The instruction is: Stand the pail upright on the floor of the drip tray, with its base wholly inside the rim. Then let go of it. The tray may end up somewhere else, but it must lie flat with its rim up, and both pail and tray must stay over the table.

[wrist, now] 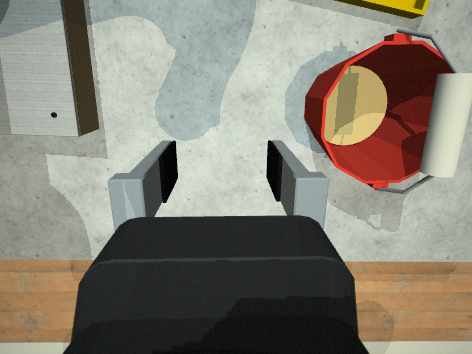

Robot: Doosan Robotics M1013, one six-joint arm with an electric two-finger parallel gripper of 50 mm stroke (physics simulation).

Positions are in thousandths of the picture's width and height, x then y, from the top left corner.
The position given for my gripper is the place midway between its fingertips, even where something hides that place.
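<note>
There is my gripper (471, 451), which I can see, and I can see a red pail (825, 318) too.
</note>
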